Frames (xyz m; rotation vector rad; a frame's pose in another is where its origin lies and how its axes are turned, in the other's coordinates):
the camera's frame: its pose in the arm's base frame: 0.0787 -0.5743 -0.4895 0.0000 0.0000 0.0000
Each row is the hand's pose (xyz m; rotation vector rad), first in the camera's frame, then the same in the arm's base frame.
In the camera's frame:
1: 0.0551 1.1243 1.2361 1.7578 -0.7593 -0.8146
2: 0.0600 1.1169 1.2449 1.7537 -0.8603 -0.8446
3: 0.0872 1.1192 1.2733 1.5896 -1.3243 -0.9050
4: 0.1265 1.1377 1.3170 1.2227 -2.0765 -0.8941
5: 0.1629 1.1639 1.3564 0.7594 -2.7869 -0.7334
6: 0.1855 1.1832 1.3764 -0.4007 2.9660 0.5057
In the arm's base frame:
1: 0.1338 0.5500 0.7466 1.7578 -0.7593 -0.8146
2: 0.1387 0.5426 0.7554 1.7537 -0.8603 -0.8446
3: 0.1659 0.5449 0.7838 1.5896 -1.3243 -0.9050
4: 0.2052 0.5634 0.8275 1.2227 -2.0765 -0.8941
5: 0.2416 0.5896 0.8669 0.7594 -2.7869 -0.7334
6: 0.2642 0.6089 0.8869 -0.4007 2.9660 0.5057

